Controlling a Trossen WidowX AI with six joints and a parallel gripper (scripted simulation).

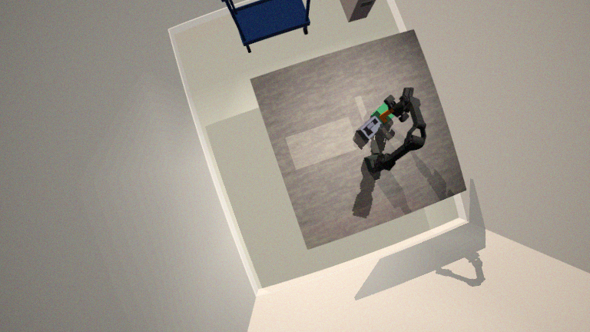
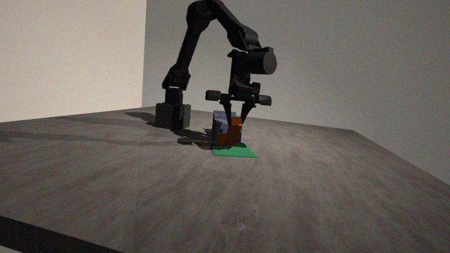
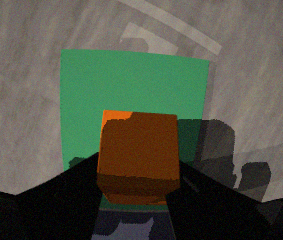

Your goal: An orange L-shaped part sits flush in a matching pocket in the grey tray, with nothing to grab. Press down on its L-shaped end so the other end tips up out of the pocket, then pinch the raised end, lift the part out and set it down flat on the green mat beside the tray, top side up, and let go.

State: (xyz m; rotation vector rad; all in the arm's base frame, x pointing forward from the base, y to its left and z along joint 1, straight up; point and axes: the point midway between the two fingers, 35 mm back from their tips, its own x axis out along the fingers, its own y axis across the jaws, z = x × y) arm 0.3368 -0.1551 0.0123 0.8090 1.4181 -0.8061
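The orange L-shaped part is 3 cm below my gripper tip, 3 cm behind it and 2 cm to the left of it. The rest, counted from my gripper tip: green mat 9 cm below, 2 cm to the left, 1 cm behind.
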